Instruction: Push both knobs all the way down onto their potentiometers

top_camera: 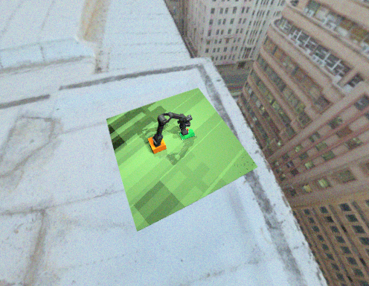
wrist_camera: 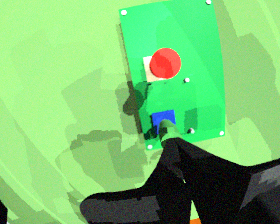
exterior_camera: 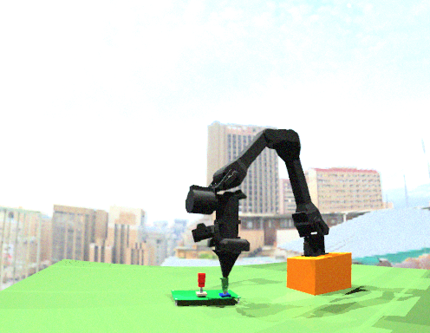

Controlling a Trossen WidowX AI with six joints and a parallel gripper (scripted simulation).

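Now: gripper tip 10 mm above the green knob. Round my gripper tip: red knob (60 mm ahead, 10 mm to the right, 10 mm below).
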